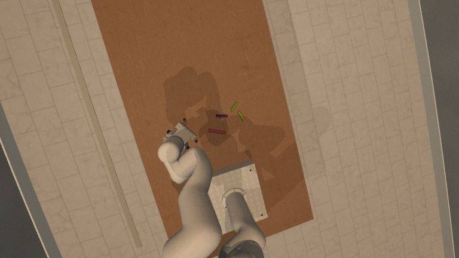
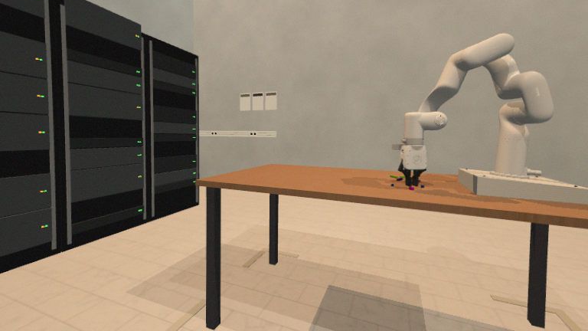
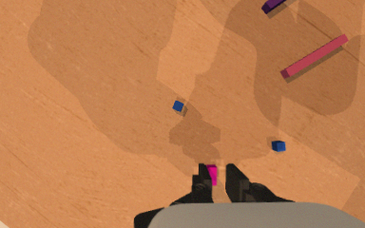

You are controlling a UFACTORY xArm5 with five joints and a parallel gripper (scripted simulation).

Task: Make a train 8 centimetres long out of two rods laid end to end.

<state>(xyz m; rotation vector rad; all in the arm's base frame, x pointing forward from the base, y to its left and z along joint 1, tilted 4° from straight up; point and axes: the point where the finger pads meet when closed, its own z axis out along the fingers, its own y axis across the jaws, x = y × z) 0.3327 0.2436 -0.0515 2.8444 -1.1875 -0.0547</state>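
My gripper is now 30 mm above the magenta rod. From my hand the other things lie so: blue rod (80 mm ahead, 30 mm to the right, 30 mm below); then purple rod (210 mm to the right, 90 mm ahead, 30 mm below); then pink rod (180 mm to the right, 30 mm below, 10 mm ahead).
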